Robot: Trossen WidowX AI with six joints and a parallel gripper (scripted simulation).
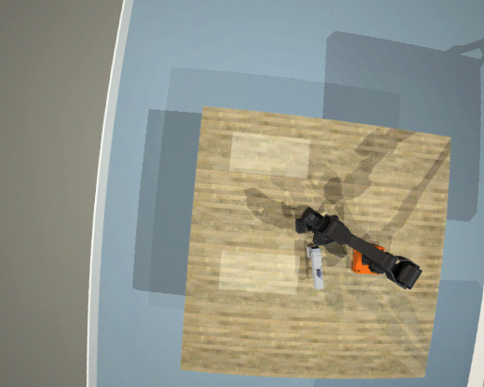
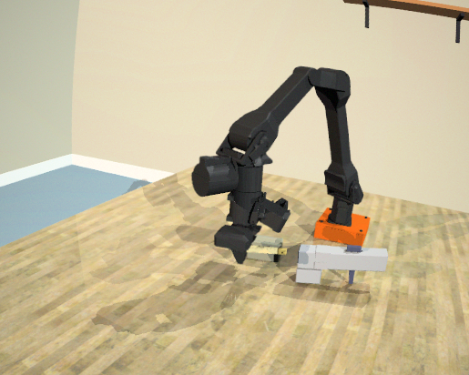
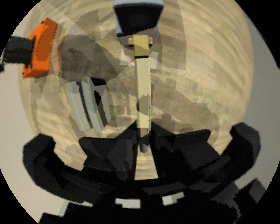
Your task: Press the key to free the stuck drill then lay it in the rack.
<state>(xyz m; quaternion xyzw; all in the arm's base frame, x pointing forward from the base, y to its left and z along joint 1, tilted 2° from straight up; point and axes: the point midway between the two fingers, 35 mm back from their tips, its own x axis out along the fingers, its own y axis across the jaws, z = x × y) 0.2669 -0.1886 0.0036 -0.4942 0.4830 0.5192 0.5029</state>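
Now: the drill 40 mm to the left of my gripper tip and 40 mm above it. From my gripper tip the other things lie so: housing: 200 mm to the left, 30 mm above, 10 mm behind; grey slatted rack: 80 mm behind, 30 mm to the left; thin dark blue key: 220 mm to the left, 40 mm above, 10 mm behind.
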